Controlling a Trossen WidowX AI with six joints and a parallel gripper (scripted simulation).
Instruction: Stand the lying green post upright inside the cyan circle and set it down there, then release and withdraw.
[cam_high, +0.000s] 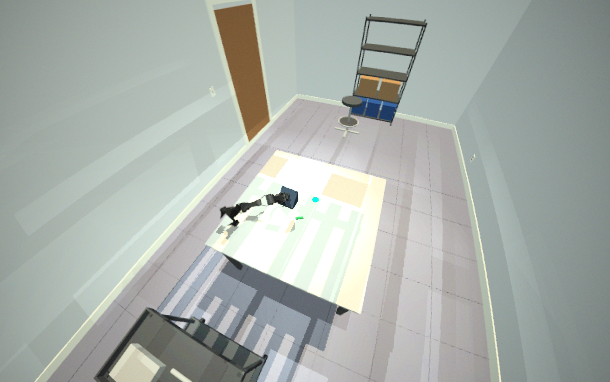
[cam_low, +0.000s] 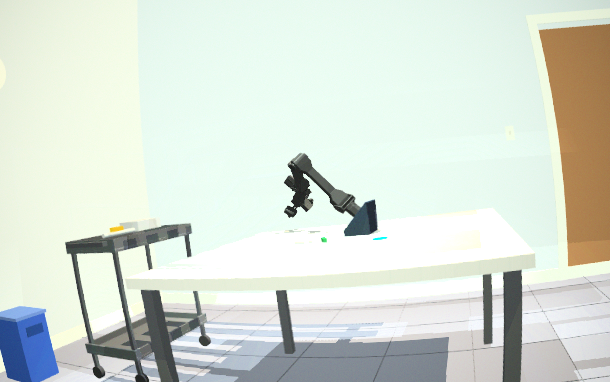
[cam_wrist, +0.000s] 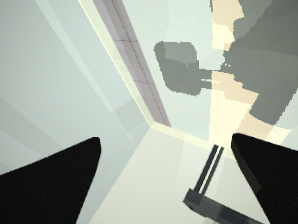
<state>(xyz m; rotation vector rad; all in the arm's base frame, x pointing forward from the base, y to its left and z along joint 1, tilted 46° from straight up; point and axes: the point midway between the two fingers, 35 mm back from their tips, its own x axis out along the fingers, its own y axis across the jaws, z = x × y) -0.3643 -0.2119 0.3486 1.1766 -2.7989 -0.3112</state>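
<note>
Right now my gripper tip is 57 cm short of the green post, 28 cm to the right of it and 9 cm above it. Also, from my gripper tip: cyan circle: 65 cm ahead, 52 cm to the left, 10 cm below.
</note>
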